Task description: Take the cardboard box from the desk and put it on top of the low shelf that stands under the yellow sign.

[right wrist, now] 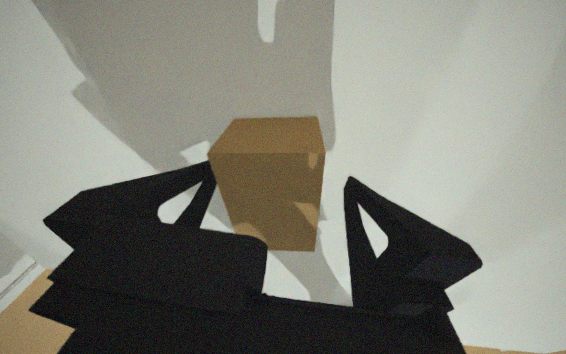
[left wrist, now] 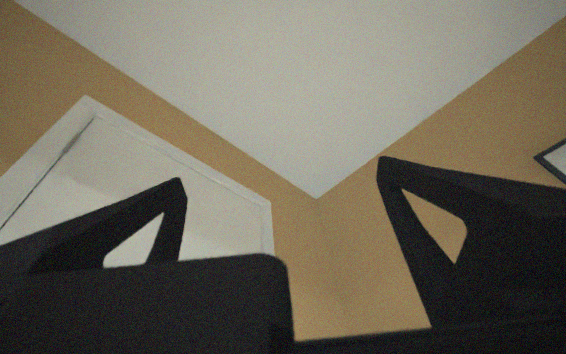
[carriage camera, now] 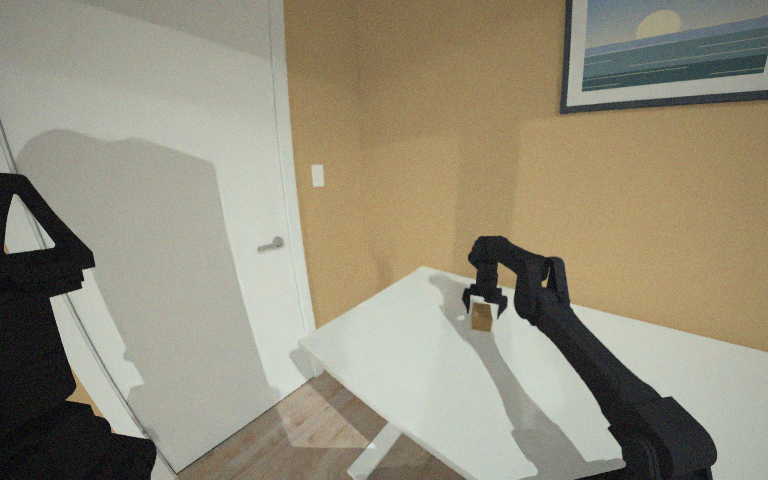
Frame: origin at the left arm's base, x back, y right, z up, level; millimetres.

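Seen in the pictures: left gripper, fingertip midpoint: [left wrist: 280, 178]; right gripper, fingertip midpoint: [right wrist: 281, 174] [carriage camera: 482, 315].
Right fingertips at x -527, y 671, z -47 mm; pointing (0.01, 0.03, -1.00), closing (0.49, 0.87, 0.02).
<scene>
A point is followed by its place in that frame.
The brown cardboard box [carriage camera: 481, 320] {x -478, y 643, z -29 mm} [right wrist: 277, 200] {x -528, y 671, z -19 mm} stands upright on the white desk [carriage camera: 385, 350] {x -417, y 333, z -69 mm} [right wrist: 425, 100] {x -534, y 775, z -69 mm}. My right gripper [carriage camera: 485, 313] {x -527, y 671, z -47 mm} [right wrist: 281, 174] {x -527, y 671, z -47 mm} is open and points down at the box, with its fingers apart on either side. In the right wrist view the left-hand fingertip is close against the box's edge, and a gap shows between the box and the right-hand finger; contact cannot be told. My left gripper [left wrist: 280, 178] {x -37, y 5, z 438 mm} is open and empty, raised toward the wall corner and ceiling. The low shelf and yellow sign do not show.
A white door [carriage camera: 237, 186] {x -796, y -253, z 405 mm} with a lever handle [carriage camera: 271, 244] {x -831, y -160, z 142 mm} stands left of the desk. A framed picture [carriage camera: 668, 53] {x -507, y 1200, z 791 mm} hangs on the tan wall [carriage camera: 407, 198] {x -1151, y 486, z 291 mm} behind the desk. My left arm [carriage camera: 33, 339] {x -17, y 34, z 304 mm} is at the left edge. A desk leg [carriage camera: 373, 450] shows over the wood floor [carriage camera: 322, 416] {x -686, y -14, z -789 mm}.
</scene>
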